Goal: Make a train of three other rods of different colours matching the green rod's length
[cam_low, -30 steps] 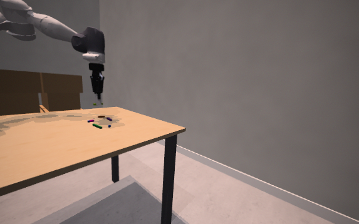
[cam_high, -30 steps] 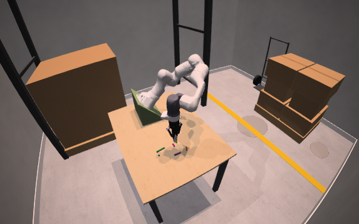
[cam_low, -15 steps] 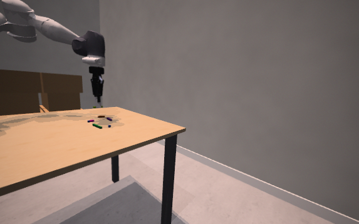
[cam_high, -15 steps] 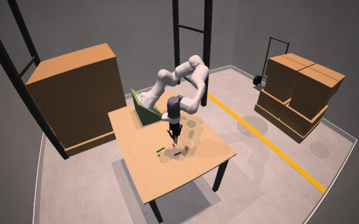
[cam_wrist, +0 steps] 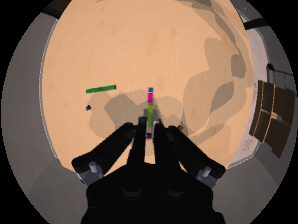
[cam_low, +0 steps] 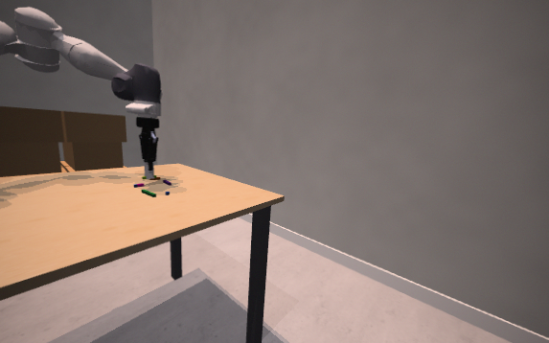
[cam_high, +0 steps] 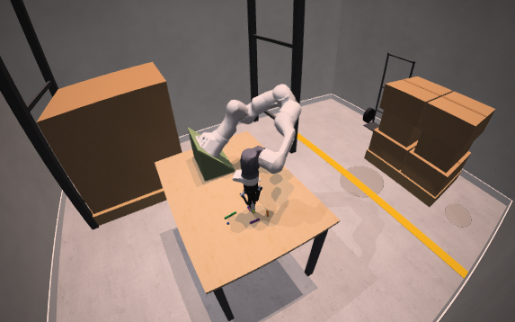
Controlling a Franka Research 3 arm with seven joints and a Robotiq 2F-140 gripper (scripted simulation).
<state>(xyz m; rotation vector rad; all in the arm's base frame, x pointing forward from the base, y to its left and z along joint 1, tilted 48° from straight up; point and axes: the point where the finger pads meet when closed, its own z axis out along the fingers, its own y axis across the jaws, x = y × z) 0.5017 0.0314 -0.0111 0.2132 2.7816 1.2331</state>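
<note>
The magenta rod lies 3 cm behind my hand and 6 cm below it. From my hand the other things lie so: orange rod: 5 cm ahead, 7 cm to the left, 6 cm below; lime rod: 3 cm below; purple rod: 6 cm ahead, 2 cm to the right, 6 cm below.
</note>
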